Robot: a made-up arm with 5 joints.
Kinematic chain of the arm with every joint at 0, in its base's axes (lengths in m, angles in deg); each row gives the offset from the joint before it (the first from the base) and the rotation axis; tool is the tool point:
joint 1: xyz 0 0 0.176 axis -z
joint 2: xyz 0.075 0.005 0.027 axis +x
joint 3: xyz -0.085 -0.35 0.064 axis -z
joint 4: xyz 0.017 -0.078 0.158 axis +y
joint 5: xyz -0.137 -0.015 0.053 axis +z
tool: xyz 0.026 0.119 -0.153
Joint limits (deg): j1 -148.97..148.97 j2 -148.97..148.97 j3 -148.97..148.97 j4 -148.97..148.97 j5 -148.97..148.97
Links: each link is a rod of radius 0.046 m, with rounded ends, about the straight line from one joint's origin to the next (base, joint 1, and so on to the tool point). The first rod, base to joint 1, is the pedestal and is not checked.
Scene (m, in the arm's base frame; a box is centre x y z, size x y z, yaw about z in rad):
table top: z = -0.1
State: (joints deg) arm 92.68 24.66 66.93 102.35 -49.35
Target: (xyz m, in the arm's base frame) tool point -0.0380 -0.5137 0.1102
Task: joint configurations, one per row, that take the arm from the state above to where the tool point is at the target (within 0.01 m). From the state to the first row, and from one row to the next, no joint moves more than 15 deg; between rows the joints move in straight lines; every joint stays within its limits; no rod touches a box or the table.
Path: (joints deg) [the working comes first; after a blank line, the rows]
Joints at the target: -6.35 46.30 28.91 136.85 -82.14
Straight joint move there: clear.

1: 78.53 27.75 61.50 107.28 -54.03
2: 64.39 30.84 56.07 112.21 -58.72
3: 50.24 33.94 50.63 117.14 -63.40
4: 36.09 37.03 45.20 122.06 -68.08
5: 21.94 40.12 39.77 126.99 -72.77
6: 7.80 43.21 34.34 131.92 -77.45
7: -6.35 46.30 28.91 136.85 -82.14

